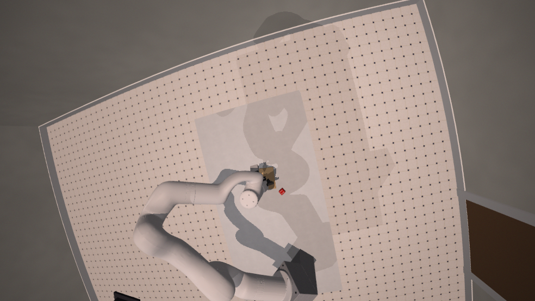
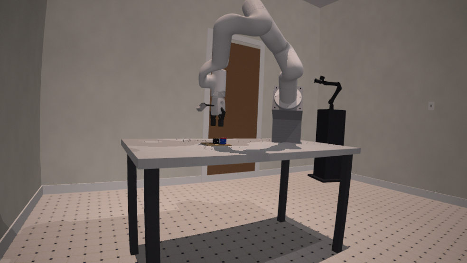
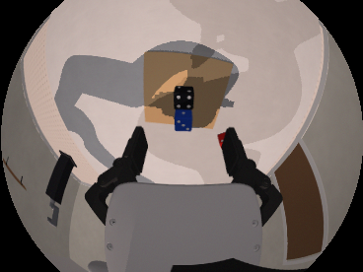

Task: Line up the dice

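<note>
My gripper is now 120 mm to the left of the red die, 100 mm above it and 70 mm past it. The rest, counted from my hand: black die: 100 mm below; then blue die: 100 mm below, 40 mm behind, 10 mm to the right; then tan mat: 110 mm below.
</note>
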